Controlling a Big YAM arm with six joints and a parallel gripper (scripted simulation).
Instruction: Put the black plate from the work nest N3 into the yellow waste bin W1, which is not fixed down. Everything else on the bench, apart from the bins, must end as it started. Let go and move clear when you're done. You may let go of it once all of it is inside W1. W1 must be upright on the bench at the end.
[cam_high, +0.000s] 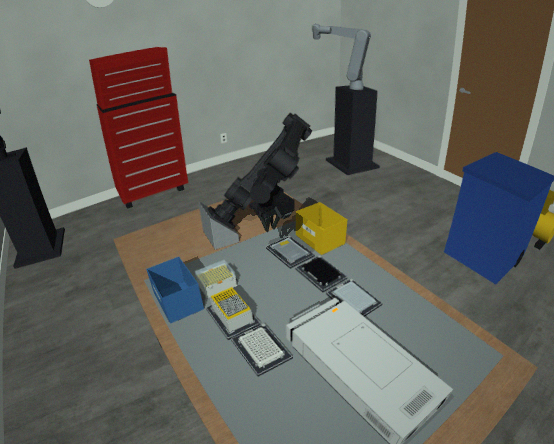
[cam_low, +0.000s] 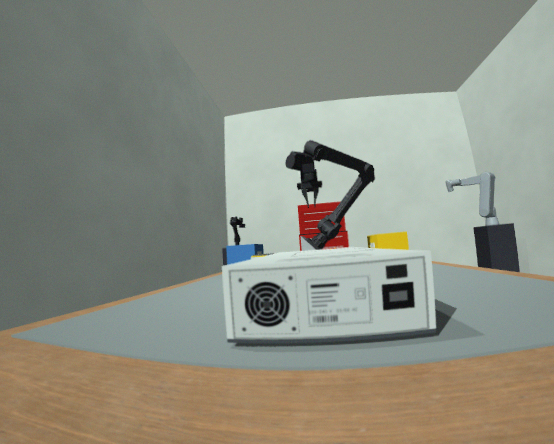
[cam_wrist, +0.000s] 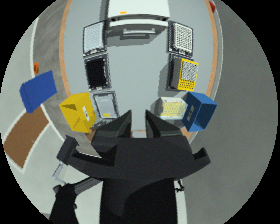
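Right now the black plate is 20 mm ahead of my hand, 190 mm to the left of it and 240 mm below it. Round my hand: white well plate: 250 mm ahead, 150 mm to the right, 240 mm below; then blue bin: 70 mm behind, 340 mm to the right, 220 mm below; then yellow waste bin: 180 mm behind, 300 mm to the left, 220 mm below.
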